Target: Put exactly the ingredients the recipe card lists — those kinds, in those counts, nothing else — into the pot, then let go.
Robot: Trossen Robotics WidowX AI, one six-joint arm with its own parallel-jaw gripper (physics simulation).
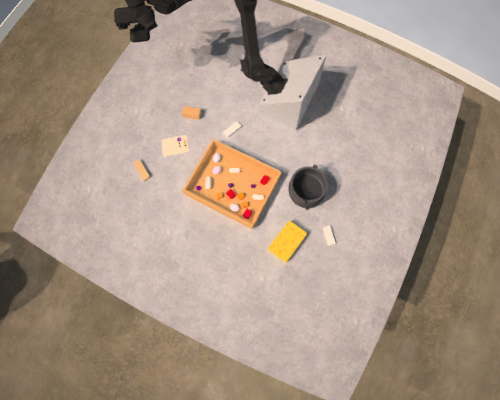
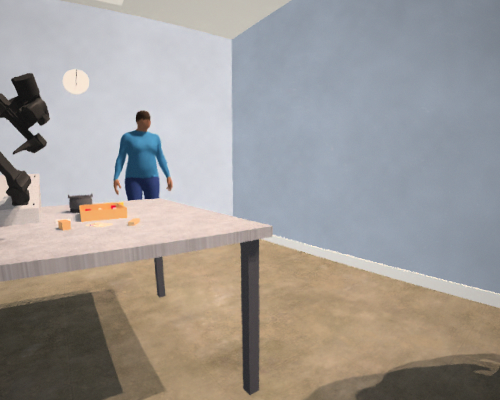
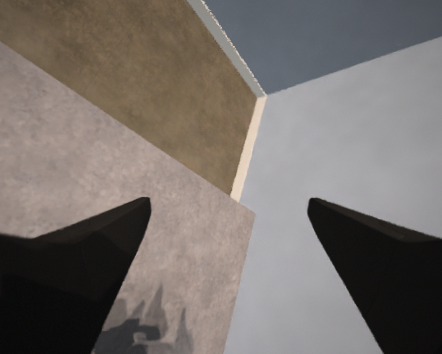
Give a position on an orange tray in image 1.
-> At 252,171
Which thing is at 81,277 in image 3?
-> My gripper.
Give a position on an orange tray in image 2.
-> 120,211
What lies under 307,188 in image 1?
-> A dark pot.
